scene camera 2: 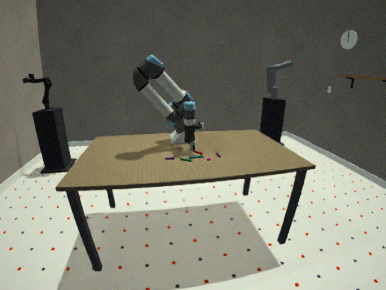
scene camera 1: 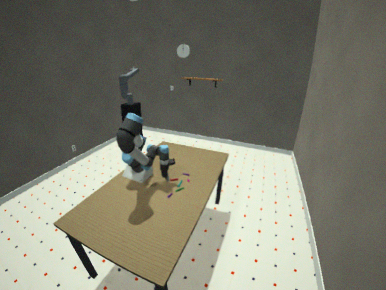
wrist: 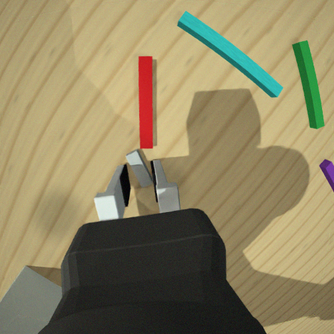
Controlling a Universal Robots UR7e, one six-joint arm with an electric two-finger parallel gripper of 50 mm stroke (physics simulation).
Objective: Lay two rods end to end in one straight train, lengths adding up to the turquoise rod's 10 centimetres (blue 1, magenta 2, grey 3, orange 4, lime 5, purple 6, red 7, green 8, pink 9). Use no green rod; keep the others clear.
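Observation:
The red rod lies flat. The short grey rod is just off its near end, skewed to the red rod's line, with a small gap; in the scene views I cannot make it out. My gripper is partly open, low at the table, its fingers on either side of the grey rod but not gripping it. The turquoise rod lies slanted, right of the red rod in the wrist view.
A green rod and a purple rod lie beyond the turquoise rod. Another purple rod and a small magenta rod lie on the other side.

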